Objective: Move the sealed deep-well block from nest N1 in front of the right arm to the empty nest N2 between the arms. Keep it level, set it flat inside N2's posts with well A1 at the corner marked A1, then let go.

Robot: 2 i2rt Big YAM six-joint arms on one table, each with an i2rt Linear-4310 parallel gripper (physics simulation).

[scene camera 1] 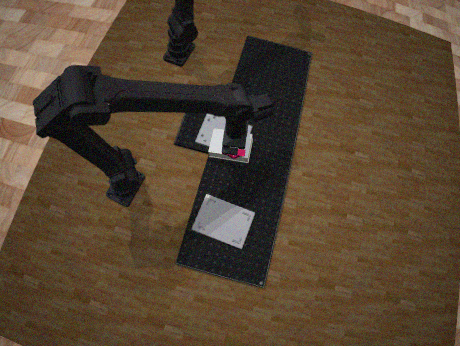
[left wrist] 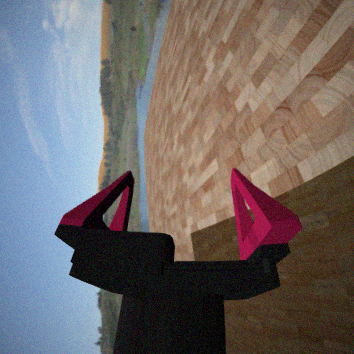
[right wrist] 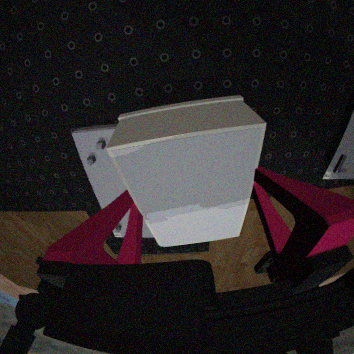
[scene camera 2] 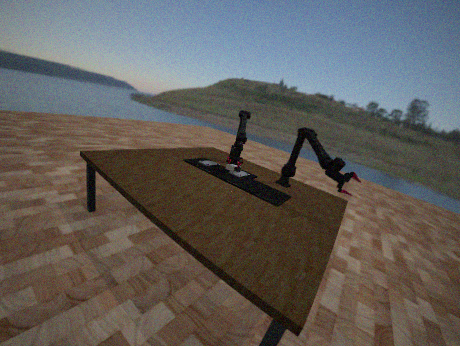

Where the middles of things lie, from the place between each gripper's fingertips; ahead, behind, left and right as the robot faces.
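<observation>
White block (right wrist: 189,166): 1 cm behind my right hand and 1 cm below it. Counted from my left hand, the white block is 91 cm to the right, 5 cm behind and 20 cm below. By its middle, the white block is nearer to my right hand than to my left hand.
</observation>
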